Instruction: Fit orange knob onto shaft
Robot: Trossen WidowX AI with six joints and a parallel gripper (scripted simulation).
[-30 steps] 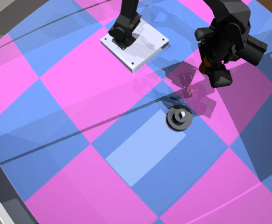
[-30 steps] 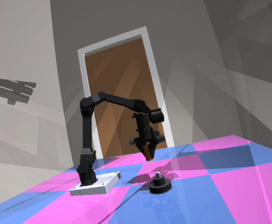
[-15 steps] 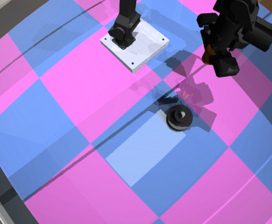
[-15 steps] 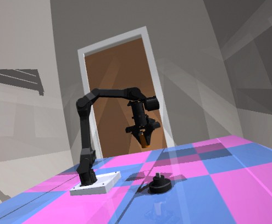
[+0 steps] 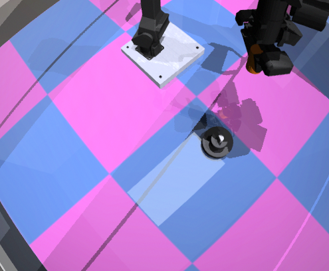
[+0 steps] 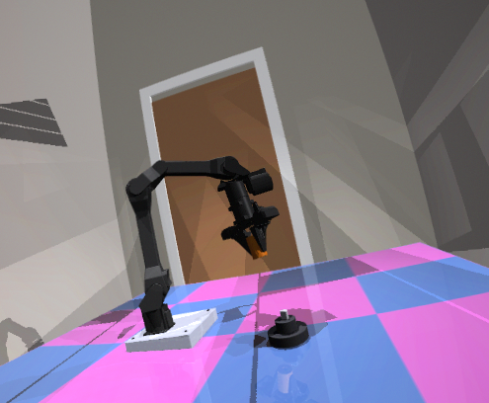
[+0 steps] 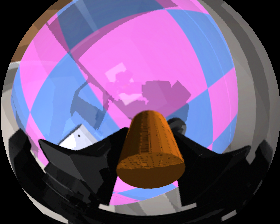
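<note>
Now: the orange knob 1 cm behind my gripper tip and 3 cm above it. Round my gripper tip: pedestal with D-shaped shaft 5 cm ahead, 16 cm to the right, 13 cm below.
</note>
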